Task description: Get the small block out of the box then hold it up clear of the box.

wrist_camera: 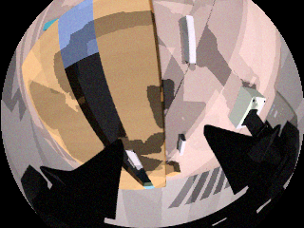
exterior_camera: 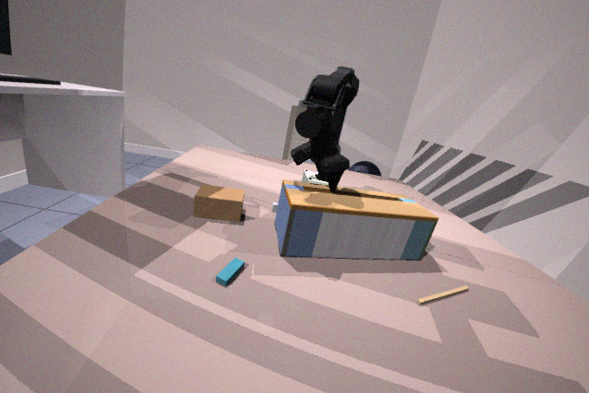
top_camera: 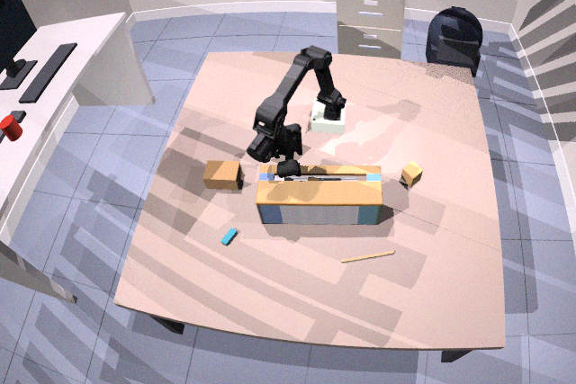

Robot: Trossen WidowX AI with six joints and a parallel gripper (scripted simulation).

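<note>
Now: gripper tip 4 cm to the right of the small brown block, 4 cm short of it and 4 cm above it. Round my gripper tip: thin wooden stick: 24 cm to the left, 24 cm ahead, 12 cm below.
</note>
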